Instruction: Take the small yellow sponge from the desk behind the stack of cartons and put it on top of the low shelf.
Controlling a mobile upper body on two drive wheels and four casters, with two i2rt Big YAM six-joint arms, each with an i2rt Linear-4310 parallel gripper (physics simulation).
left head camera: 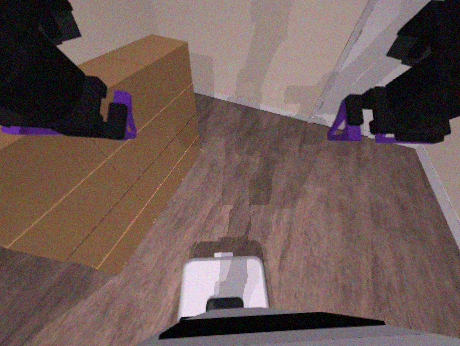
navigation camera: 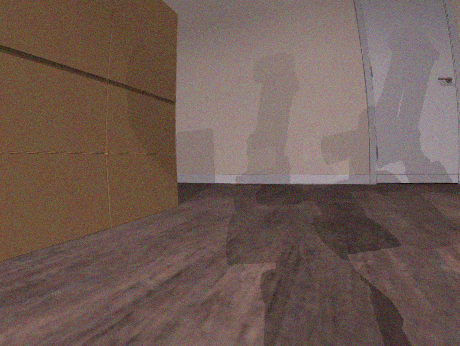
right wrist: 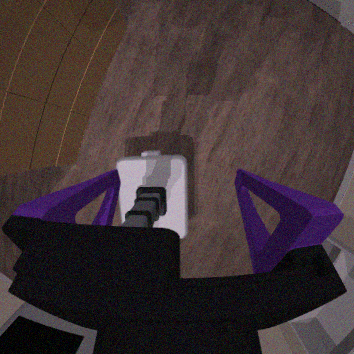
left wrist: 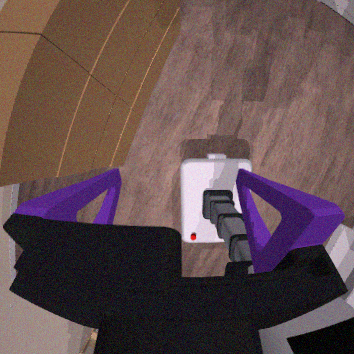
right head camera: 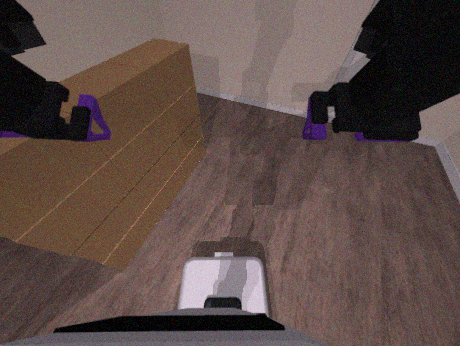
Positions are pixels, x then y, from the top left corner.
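Labels:
In the navigation camera view the left gripper is out of frame, and in the right wrist view it is out of frame too. The right gripper is out of frame in the navigation camera view as well, and in the left wrist view it is out of frame. The left gripper does show in the left wrist view [178,174], and it's there in the left head camera view and the right head camera view. The right gripper shows in the right wrist view [177,175], in the left head camera view and in the right head camera view. On the left gripper, [left head camera: 117,127] and [right head camera: 79,129] are the same spot. And on the right gripper, [left head camera: 350,109] and [right head camera: 314,107] are the same spot.

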